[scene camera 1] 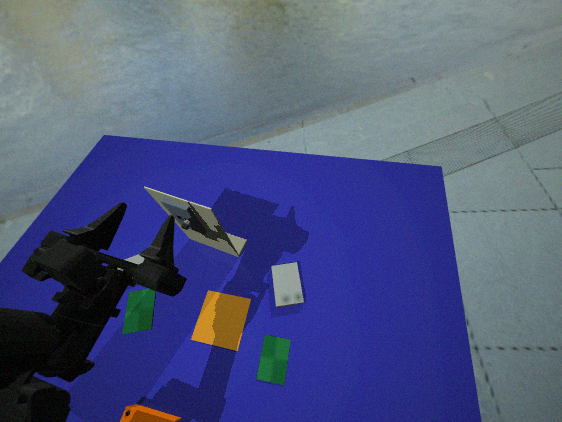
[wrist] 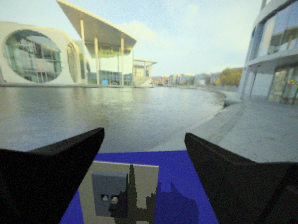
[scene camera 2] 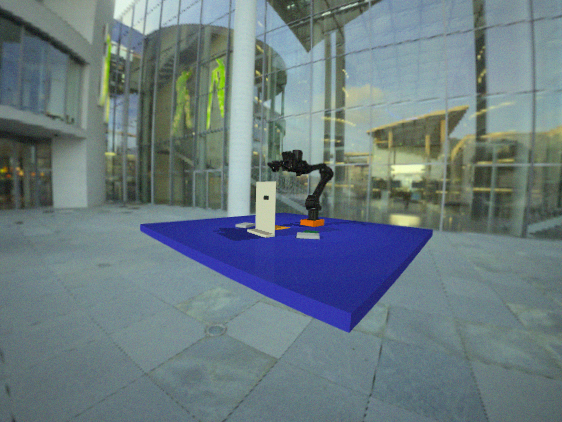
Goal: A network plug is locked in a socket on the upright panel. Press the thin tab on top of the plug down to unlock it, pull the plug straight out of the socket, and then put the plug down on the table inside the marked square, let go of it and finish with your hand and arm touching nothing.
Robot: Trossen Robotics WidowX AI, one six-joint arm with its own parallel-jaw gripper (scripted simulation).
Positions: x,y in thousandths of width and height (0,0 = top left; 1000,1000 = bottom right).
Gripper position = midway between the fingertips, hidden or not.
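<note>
Scene camera 1: my gripper (scene camera 1: 264,496), open, holding nothing; pale grey block (scene camera 1: 512,681); orange marked square (scene camera 1: 396,755). Scene camera 2: cream upright panel (scene camera 2: 472,454). Wrist view: my gripper (wrist: 488,600).
</note>
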